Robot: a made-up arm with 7 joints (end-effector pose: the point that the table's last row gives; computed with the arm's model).
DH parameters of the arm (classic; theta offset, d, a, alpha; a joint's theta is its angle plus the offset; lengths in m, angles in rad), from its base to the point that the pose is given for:
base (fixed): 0 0.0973 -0.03 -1.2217
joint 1: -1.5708 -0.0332 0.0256 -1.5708
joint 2: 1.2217 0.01 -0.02 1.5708
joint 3: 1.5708 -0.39 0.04 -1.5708
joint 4: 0 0.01 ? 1.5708
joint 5: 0 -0.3 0.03 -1.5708
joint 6: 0 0 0.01 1.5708
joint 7: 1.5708 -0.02 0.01 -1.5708
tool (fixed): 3.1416 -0.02 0 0
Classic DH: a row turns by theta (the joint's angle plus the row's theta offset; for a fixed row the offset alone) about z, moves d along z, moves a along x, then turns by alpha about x.
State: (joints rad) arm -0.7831 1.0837 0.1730 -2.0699 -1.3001 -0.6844 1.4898
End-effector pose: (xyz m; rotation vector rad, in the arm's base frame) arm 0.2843 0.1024 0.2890 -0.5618 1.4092 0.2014
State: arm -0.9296 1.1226 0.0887 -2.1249 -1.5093 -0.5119 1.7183
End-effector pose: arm 0.2649 0.0704 0.3231 -0.6445 1.3037 0.0973
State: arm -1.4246 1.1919 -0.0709 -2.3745 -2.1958 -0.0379 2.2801
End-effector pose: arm 0.1172 -0.0047 0.3908 -0.4182 0.6596 -0.4973
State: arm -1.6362 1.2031 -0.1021 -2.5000 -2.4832 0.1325 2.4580
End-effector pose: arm 0.0384 -0.0193 0.3833 -0.1439 0.3062 -0.7081
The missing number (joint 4, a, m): -0.03
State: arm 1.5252 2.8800 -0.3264 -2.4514 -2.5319 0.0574 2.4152
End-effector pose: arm 0.1052 0.2060 -0.1075 -1.5137 -2.3205 -1.4610
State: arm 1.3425 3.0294 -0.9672 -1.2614 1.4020 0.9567 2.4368
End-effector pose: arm 0.3897 0.4169 0.1293 -2.4142 -0.4629 0.5257
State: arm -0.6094 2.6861 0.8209 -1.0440 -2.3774 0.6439 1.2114
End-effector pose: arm -0.1770 0.0037 0.7538 -0.5097 -1.6887 0.3377
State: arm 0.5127 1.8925 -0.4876 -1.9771 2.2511 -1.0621 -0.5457
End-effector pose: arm 0.2231 0.3610 0.0001 -2.5421 1.7379 0.3202
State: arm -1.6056 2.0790 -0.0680 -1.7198 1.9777 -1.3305 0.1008
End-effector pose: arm -0.1866 0.2292 0.5329 0.2090 0.7599 -1.6957
